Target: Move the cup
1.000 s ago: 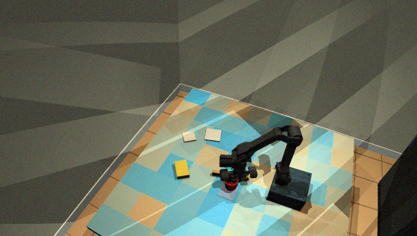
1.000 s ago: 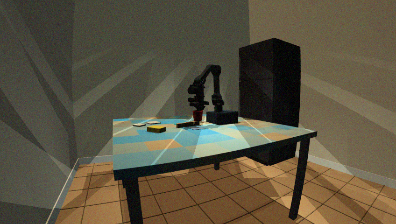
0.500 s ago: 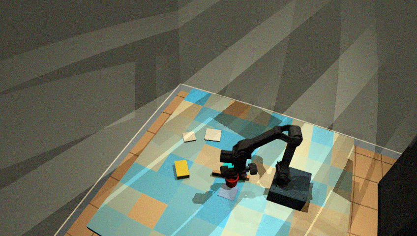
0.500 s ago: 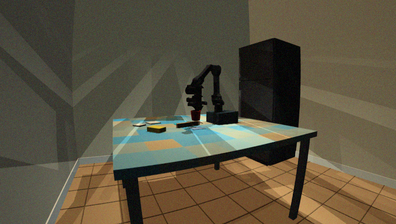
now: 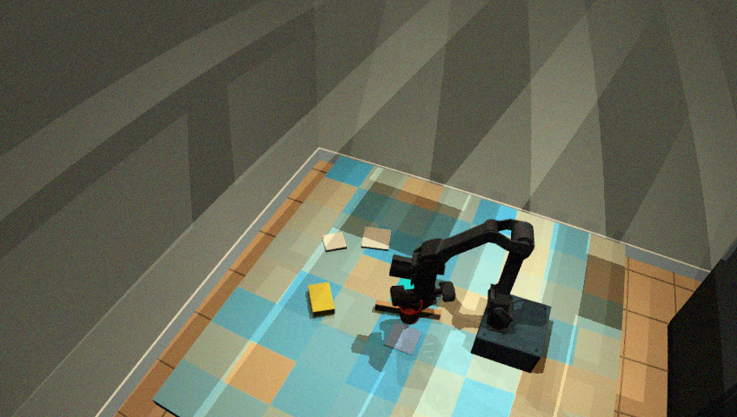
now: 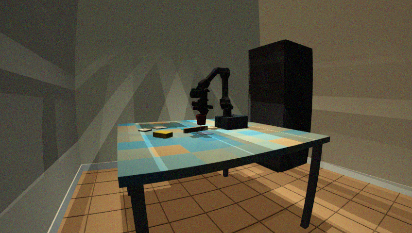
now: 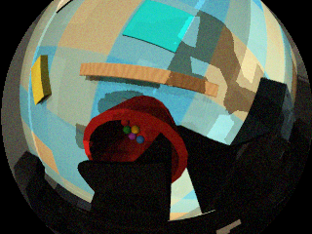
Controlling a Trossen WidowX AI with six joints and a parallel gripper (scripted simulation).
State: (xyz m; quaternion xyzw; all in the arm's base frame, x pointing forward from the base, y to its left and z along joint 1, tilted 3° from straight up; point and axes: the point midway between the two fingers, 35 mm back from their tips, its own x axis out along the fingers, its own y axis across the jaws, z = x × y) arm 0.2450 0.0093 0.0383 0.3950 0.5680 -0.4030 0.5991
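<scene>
Now: the teal pad 5 cm ahead of my gripper tip, 14 cm to the right of it and 10 cm below it. Round my gripper tip: pale lavender pad 3 cm ahead, 6 cm to the left, 10 cm below; wooden bar 4 cm ahead, 4 cm to the right, 9 cm below; red cup 3 cm ahead, 1 cm to the left.
</scene>
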